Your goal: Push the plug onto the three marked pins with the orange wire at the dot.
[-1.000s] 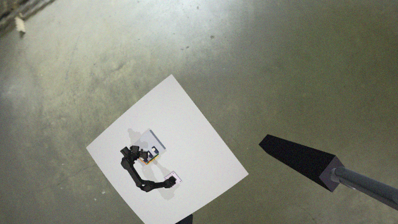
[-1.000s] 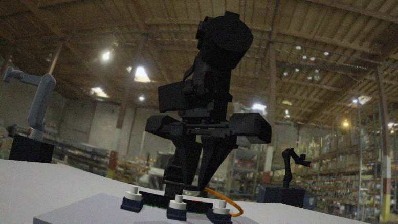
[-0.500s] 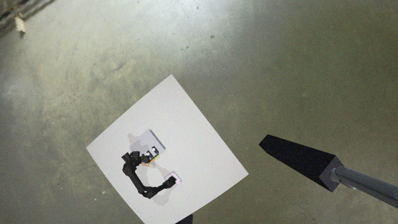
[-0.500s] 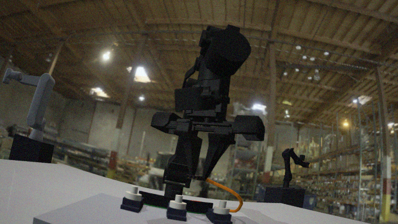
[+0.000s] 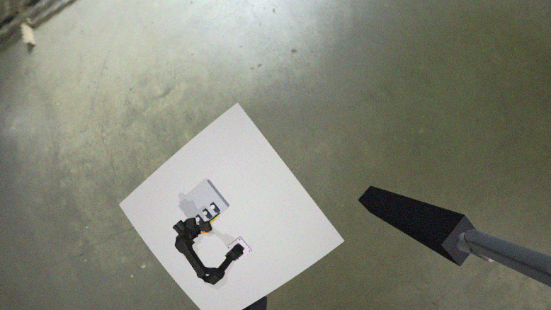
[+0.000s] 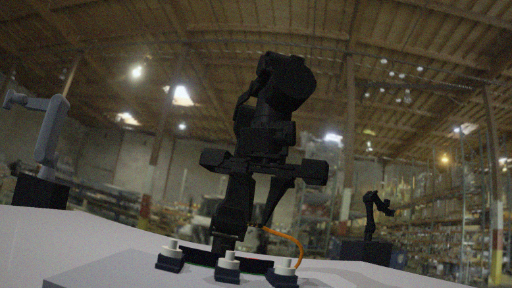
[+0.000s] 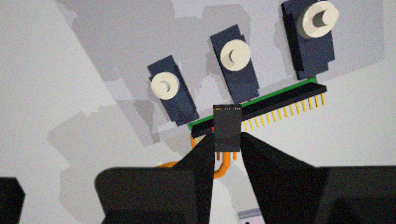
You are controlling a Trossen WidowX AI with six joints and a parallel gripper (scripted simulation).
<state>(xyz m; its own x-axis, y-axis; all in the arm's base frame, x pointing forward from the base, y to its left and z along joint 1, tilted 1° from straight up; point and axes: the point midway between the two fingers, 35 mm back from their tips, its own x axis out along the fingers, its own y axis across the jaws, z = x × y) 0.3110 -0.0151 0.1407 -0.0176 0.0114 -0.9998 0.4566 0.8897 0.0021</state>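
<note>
Right now the red band is 10 mm behind my gripper tip, 10 mm to the left of it and 50 mm below it. Also, from my gripper tip: pale grey holder: 140 mm ahead, 50 mm to the right, 100 mm below.
</note>
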